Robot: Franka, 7 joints.
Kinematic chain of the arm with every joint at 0, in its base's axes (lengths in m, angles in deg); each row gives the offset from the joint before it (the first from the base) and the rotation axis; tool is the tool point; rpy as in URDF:
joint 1: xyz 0 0 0.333 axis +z
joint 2: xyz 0 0 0 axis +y
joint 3: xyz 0 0 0.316 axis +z
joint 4: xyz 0.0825 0 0 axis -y
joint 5: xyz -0.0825 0 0.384 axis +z
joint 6: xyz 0 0 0 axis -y
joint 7: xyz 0.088 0 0 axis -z
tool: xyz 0 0 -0.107 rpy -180 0 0
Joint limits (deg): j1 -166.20..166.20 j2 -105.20..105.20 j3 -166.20..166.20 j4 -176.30..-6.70 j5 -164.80..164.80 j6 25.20..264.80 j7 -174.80..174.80
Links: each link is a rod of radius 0.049 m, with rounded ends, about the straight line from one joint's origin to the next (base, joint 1, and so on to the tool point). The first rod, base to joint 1, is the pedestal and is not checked.
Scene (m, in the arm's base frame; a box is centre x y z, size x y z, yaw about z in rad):
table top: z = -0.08
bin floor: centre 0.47 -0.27 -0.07 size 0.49 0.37 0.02 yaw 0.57
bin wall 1: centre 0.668 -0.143 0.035 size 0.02 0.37 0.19 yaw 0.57
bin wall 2: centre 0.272 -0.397 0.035 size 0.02 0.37 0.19 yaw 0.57
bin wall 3: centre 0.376 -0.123 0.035 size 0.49 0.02 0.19 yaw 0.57
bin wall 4: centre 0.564 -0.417 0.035 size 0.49 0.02 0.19 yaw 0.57
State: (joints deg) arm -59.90 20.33 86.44 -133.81 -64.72 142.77 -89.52
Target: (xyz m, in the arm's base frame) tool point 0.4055 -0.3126 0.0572
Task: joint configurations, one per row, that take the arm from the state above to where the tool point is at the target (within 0.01 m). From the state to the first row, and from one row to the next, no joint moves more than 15 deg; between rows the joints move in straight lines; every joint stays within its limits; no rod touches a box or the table.
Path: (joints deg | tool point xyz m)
1: -65.15 27.93 74.58 -130.60 -64.93 141.06 -89.52 | 0.5267 0.0868 0.3015
2: -70.39 35.53 62.72 -127.40 -65.14 139.35 -89.52 | 0.5382 -0.0659 0.2374
3: -75.64 43.12 50.86 -124.19 -65.35 137.64 -89.52 | 0.4961 -0.2050 0.1527
4: -80.89 50.72 39.00 -120.98 -65.56 135.92 -89.52 | 0.4055 -0.3126 0.0572

